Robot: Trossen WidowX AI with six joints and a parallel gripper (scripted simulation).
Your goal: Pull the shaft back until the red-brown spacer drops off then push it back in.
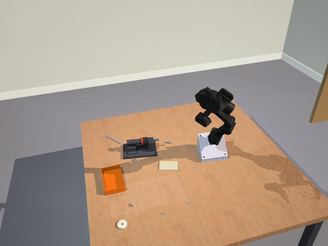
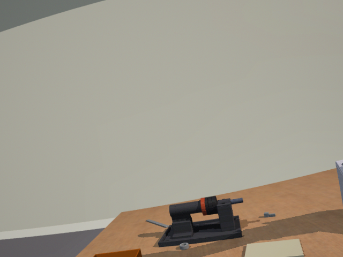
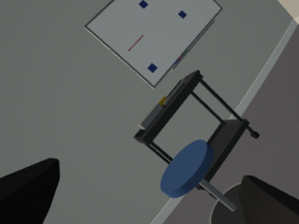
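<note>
Right now my gripper tip is 170 mm short of the grey-blue shaft, 640 mm to the left of it and 570 mm above it. The rest, counted from my gripper tip: beige plate (80 mm ahead, 450 mm to the right, 650 mm below); then orange tray (440 mm ahead, 410 mm to the right, 640 mm below); then dark spacer (190 mm ahead, 640 mm to the right, 570 mm below).
</note>
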